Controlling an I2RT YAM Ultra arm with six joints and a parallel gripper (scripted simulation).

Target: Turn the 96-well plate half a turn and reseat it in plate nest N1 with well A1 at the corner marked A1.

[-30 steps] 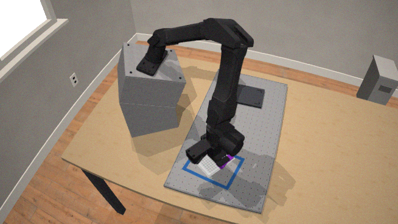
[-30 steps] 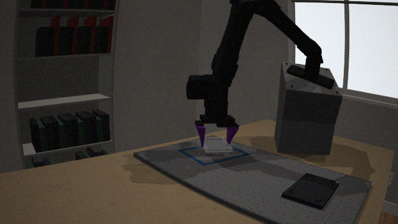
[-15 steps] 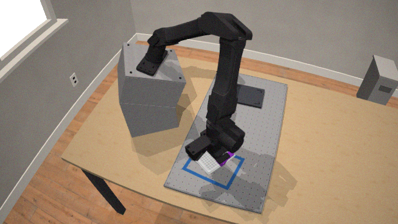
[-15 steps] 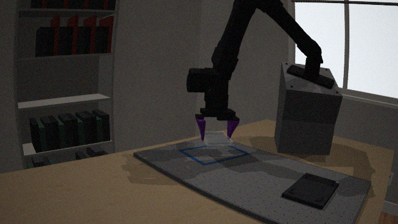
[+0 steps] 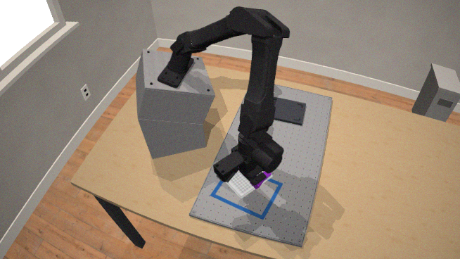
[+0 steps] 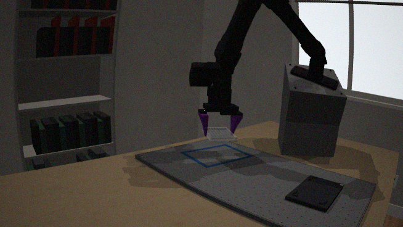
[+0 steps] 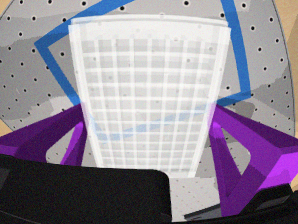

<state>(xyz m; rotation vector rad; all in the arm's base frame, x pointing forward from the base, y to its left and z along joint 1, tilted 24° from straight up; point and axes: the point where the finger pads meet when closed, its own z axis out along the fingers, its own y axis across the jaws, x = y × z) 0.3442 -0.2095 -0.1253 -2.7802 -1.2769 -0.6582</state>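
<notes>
Now: the dark plate nest N1 390 mm to the left of my hand, 70 mm below it and 70 mm ahead of it. The rest, counted from my hand: light mark (450 mm to the left, 60 mm below); white 96-well plate (right at my hand).
</notes>
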